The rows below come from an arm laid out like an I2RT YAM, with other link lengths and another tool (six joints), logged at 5 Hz.
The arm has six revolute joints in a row. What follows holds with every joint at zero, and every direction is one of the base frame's.
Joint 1 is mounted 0.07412 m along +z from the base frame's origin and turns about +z.
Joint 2 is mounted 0.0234 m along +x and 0.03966 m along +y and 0.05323 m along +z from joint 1 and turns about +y.
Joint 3 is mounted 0.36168 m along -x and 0.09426 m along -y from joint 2 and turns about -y.
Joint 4 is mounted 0.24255 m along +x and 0.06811 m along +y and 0.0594 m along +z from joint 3 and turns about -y.
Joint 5 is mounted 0.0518 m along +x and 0.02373 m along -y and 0.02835 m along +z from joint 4 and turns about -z.
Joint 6 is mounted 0.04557 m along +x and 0.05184 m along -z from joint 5 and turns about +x.
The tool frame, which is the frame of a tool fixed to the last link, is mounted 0.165 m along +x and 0.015 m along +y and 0.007 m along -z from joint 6; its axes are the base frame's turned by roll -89.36, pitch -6.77 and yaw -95.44 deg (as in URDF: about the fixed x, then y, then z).
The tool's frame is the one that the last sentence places.
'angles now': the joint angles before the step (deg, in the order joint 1, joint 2, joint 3, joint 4, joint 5, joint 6). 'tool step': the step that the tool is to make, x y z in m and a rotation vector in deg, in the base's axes. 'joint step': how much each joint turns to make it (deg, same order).
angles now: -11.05, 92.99, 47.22, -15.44, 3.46, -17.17
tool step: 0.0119, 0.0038, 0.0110, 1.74, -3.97, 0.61
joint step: -0.69, -1.03, 0.07, 2.44, -2.80, 0.15
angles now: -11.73, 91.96, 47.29, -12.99, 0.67, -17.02
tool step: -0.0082, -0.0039, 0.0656, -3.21, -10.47, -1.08
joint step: -0.04, -11.45, 0.00, -0.55, 1.43, 0.20
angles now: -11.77, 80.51, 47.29, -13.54, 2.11, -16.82
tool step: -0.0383, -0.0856, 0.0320, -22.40, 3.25, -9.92
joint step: -2.00, -4.21, -0.03, 0.05, 21.57, -10.67
